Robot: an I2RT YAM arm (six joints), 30 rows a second.
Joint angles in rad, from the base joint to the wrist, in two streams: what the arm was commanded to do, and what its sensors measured. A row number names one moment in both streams.
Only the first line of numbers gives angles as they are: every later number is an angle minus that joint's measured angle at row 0.
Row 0, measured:
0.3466 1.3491 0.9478 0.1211 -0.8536 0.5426
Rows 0 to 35, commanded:
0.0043 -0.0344 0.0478 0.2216 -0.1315 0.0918
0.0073 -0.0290 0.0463 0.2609 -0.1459 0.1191
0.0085 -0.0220 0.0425 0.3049 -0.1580 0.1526
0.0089 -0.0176 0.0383 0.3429 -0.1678 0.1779
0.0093 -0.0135 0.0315 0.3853 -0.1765 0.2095
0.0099 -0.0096 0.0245 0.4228 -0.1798 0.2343
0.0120 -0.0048 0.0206 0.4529 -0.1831 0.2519
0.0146 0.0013 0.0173 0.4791 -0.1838 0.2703
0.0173 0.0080 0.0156 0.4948 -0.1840 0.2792
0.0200 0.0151 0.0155 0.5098 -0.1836 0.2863
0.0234 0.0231 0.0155 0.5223 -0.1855 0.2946
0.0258 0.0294 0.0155 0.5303 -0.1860 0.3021
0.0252 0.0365 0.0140 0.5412 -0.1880 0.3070
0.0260 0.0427 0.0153 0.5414 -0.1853 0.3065
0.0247 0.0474 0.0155 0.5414 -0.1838 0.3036
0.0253 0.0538 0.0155 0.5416 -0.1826 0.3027
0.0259 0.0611 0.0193 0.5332 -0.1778 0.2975
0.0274 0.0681 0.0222 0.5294 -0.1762 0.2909
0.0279 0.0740 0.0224 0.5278 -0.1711 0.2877
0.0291 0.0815 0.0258 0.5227 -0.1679 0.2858
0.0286 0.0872 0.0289 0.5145 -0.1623 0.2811
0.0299 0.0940 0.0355 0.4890 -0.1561 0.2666
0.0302 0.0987 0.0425 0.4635 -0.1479 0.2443
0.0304 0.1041 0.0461 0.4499 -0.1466 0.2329
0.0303 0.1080 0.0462 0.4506 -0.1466 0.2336
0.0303 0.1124 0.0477 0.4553 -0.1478 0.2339
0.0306 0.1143 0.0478 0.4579 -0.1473 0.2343
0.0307 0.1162 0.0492 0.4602 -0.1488 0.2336
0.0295 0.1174 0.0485 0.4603 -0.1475 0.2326
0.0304 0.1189 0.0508 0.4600 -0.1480 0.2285
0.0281 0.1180 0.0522 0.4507 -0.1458 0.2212
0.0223 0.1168 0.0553 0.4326 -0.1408 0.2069
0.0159 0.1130 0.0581 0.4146 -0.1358 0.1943
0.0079 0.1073 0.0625 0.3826 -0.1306 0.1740
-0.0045 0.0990 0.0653 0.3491 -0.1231 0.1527
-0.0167 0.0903 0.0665 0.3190 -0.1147 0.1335
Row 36, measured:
0.0129 0.1259 0.0206 0.3723 -0.1388 0.2018
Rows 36 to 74, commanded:
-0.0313 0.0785 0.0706 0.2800 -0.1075 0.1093
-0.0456 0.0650 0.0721 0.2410 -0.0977 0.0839
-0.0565 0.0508 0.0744 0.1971 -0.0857 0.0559
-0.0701 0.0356 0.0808 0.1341 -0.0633 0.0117
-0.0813 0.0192 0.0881 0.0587 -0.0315 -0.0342
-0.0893 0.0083 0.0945 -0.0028 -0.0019 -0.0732
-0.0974 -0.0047 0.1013 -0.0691 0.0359 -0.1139
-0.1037 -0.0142 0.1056 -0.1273 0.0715 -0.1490
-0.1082 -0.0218 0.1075 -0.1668 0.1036 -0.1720
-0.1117 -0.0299 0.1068 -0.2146 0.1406 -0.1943
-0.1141 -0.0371 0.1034 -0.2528 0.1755 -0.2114
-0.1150 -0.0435 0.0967 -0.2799 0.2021 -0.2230
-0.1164 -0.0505 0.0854 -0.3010 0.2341 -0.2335
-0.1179 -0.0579 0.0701 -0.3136 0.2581 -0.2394
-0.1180 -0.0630 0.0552 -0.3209 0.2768 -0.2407
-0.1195 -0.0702 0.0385 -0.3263 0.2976 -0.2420
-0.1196 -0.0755 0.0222 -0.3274 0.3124 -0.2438
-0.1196 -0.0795 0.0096 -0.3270 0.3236 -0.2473
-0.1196 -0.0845 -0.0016 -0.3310 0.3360 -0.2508
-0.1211 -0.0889 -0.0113 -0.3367 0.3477 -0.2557
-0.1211 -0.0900 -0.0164 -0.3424 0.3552 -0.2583
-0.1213 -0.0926 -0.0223 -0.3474 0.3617 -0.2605
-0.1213 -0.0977 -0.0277 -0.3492 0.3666 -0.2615
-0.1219 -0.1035 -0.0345 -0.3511 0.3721 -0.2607
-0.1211 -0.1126 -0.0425 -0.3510 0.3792 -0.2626
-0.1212 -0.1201 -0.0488 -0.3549 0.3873 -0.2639
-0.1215 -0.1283 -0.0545 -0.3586 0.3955 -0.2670
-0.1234 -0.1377 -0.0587 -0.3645 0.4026 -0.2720
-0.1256 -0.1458 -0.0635 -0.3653 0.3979 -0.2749
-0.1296 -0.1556 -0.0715 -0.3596 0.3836 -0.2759
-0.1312 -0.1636 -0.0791 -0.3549 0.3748 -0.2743
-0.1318 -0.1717 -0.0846 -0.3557 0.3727 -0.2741
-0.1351 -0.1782 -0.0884 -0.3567 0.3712 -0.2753
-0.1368 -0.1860 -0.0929 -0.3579 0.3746 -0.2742
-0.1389 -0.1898 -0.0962 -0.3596 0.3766 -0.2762
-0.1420 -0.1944 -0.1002 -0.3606 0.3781 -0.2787
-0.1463 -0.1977 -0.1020 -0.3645 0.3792 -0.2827
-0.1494 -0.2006 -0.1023 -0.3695 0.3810 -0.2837
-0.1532 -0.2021 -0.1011 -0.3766 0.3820 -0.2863
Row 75, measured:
-0.1412 -0.1774 -0.1053 -0.3651 0.3720 -0.2571
